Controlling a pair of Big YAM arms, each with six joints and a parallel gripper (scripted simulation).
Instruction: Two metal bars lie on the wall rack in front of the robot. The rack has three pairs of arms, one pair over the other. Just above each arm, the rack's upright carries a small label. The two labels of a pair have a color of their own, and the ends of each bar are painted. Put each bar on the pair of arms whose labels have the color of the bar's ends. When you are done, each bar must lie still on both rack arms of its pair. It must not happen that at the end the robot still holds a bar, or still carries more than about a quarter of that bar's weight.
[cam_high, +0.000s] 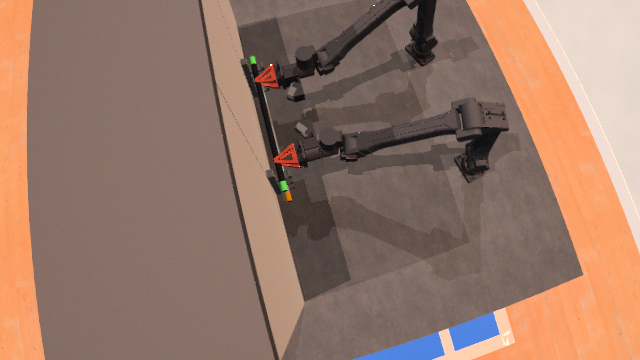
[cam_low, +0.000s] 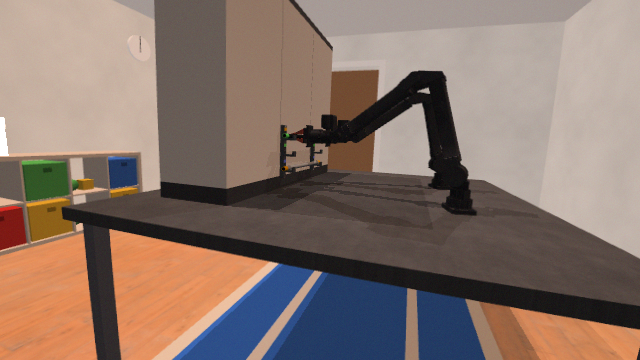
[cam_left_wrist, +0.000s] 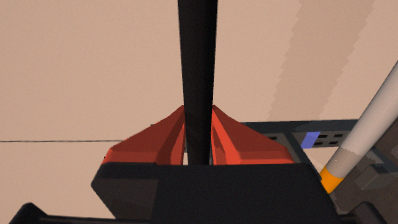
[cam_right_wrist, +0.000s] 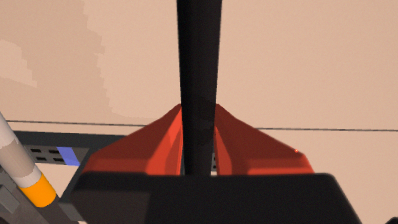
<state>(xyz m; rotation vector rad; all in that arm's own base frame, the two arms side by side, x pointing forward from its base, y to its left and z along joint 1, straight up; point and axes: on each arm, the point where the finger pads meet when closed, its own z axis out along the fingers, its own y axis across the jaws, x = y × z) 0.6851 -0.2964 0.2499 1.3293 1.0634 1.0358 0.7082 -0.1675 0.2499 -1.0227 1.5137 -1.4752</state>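
The black bar is 150 mm to the right of my left hand. The rest, counted from my left hand: beige wall unit: 180 mm ahead, 140 mm to the right, 200 mm above; silver bar: 10 mm behind, 150 mm to the right, 150 mm below.
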